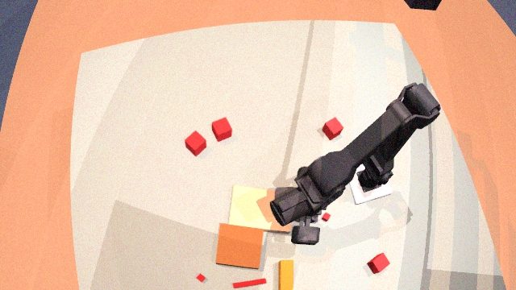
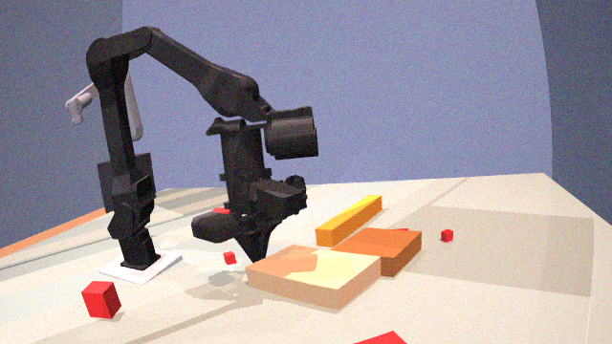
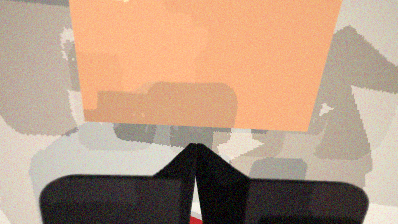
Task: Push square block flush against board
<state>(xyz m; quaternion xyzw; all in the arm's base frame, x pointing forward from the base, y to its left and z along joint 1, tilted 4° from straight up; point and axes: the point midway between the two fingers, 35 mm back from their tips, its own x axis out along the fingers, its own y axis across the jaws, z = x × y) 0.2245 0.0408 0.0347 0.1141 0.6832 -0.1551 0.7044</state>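
Right now my gripper tip is 17 cm short of the square block, 4 cm to the right of it and 1 cm below it. From my gripper tip the other things lie so: red rod (17 cm ahead, 14 cm to the left); then orange-yellow bar (21 cm to the left, 10 cm ahead, 1 cm above).
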